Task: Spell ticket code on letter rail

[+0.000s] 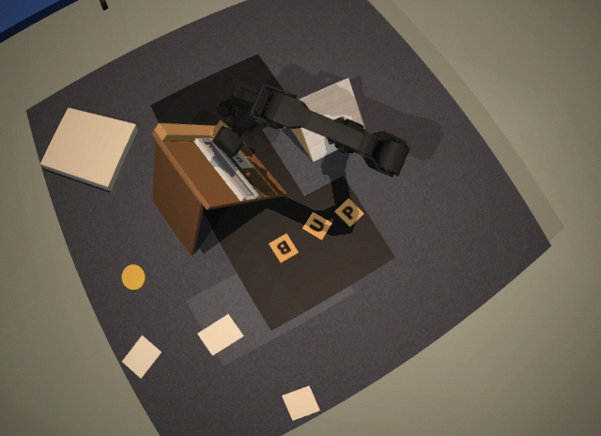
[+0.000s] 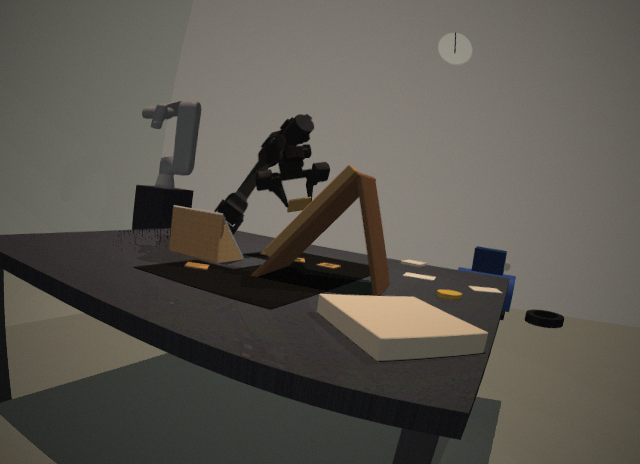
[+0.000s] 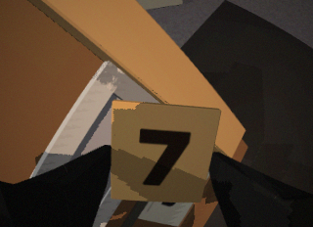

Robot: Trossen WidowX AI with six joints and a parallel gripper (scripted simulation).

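My gripper tip is now 11 cm above the white ticket, 2 cm to the right of it and 2 cm past it. Also, from my gripper tip: dark mat: 18 cm below, 11 cm behind, 6 cm to the left; then letter tile: right at my gripper tip; then yellow disc: 38 cm ahead, 18 cm below, 17 cm to the left.
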